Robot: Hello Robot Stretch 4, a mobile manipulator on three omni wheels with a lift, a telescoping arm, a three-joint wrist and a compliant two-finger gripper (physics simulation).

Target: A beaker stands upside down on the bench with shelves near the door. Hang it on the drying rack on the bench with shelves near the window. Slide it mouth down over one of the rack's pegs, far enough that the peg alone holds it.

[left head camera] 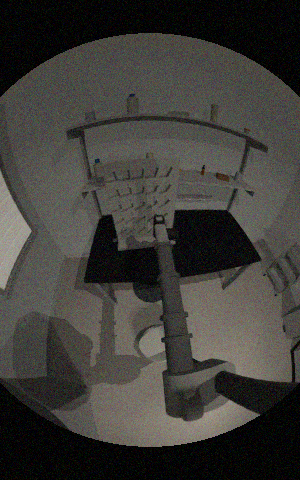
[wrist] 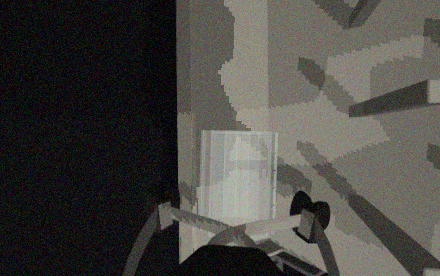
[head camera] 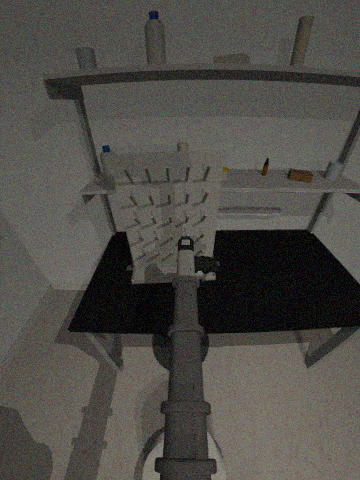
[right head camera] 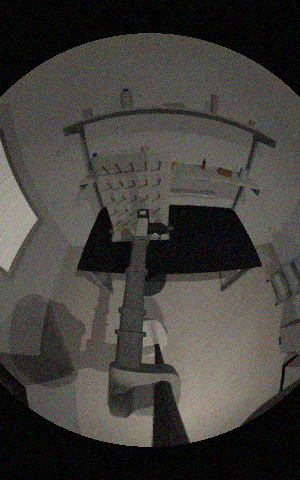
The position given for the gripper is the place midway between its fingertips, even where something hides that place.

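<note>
A bench [head camera: 268, 280] is part of the scene, visible too in the left head camera view [left head camera: 209, 240], the right head camera view [right head camera: 204, 238] and the wrist view [wrist: 95, 95]. There is also a drying rack board [head camera: 156, 162], which appears again in the wrist view [wrist: 317, 67], in the left head camera view [left head camera: 122, 183] and in the right head camera view [right head camera: 152, 173]. A clear beaker [wrist: 238, 169] is visible, and so is the gripper [wrist: 237, 204].
</note>
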